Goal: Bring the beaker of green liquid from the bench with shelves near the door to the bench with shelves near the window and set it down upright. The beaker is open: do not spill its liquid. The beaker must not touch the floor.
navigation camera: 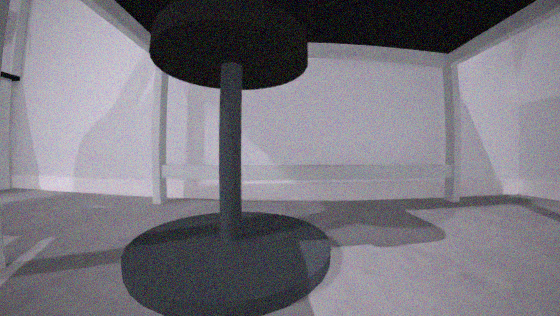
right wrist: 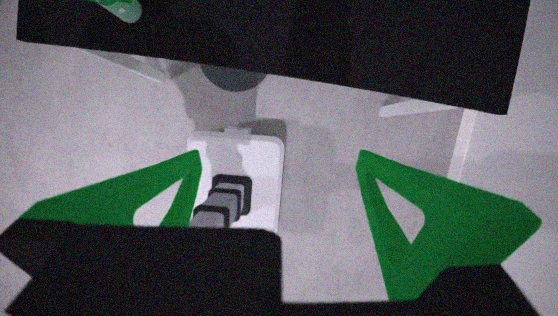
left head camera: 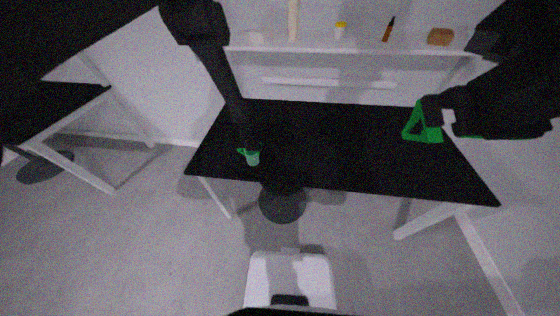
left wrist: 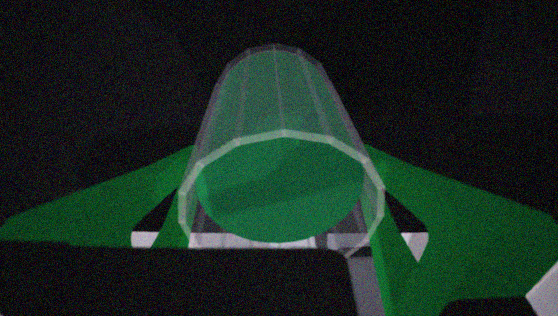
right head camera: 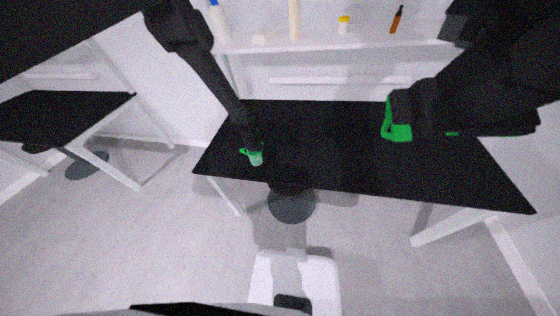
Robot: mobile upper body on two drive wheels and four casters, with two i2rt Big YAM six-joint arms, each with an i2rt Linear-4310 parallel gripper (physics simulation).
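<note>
The open clear beaker of green liquid (left head camera: pixel 253 159) (right head camera: pixel 256 159) (left wrist: pixel 280 195) (right wrist: pixel 129 12) is between the green fingers of my left gripper (left head camera: pixel 249 151) (left wrist: pixel 278 156), which is shut on it. It looks about upright, and its liquid surface lies below the rim. In the head views it appears over the left front part of a black bench top (left head camera: pixel 325 145) (right head camera: pixel 340 145) (right wrist: pixel 350 40); whether its base touches the top cannot be told. A shelf (left head camera: pixel 350 51) (right head camera: pixel 350 46) is behind that top. My right gripper (right wrist: pixel 279 158) is open and empty, over the picture's right side.
The shelf holds a yellow-capped jar (left head camera: pixel 340 31) (right head camera: pixel 343 26), an orange-brown bottle (left head camera: pixel 387 32) (right head camera: pixel 395 24) and a brown block (left head camera: pixel 440 36). A dark round stool (left head camera: pixel 282 206) (right head camera: pixel 291 206) (navigation camera: pixel 230 150) stands at the bench front. Another black bench top (right head camera: pixel 60 115) shows at the left.
</note>
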